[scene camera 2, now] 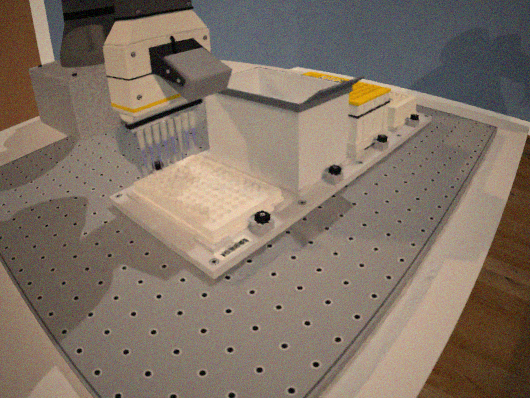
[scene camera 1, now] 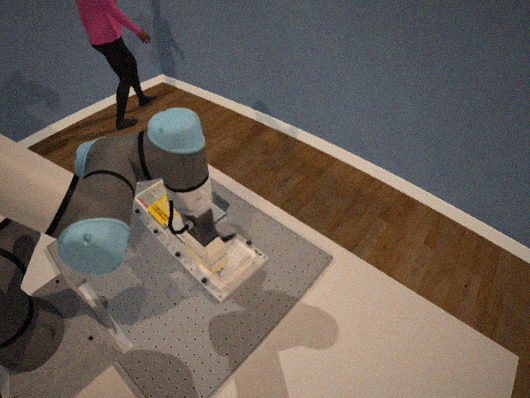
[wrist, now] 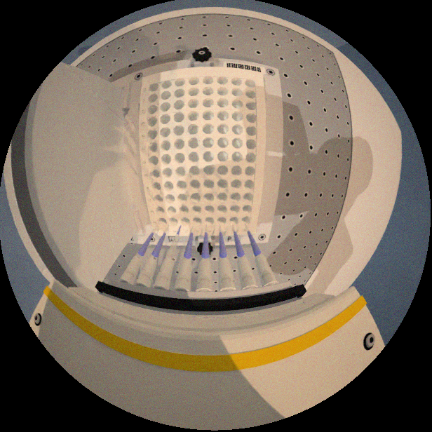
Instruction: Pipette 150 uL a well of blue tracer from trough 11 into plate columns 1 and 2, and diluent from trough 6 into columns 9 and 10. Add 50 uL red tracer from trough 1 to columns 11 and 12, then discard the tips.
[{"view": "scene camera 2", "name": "base board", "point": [178, 239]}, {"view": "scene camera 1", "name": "base board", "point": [244, 275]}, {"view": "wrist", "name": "base board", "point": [273, 105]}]
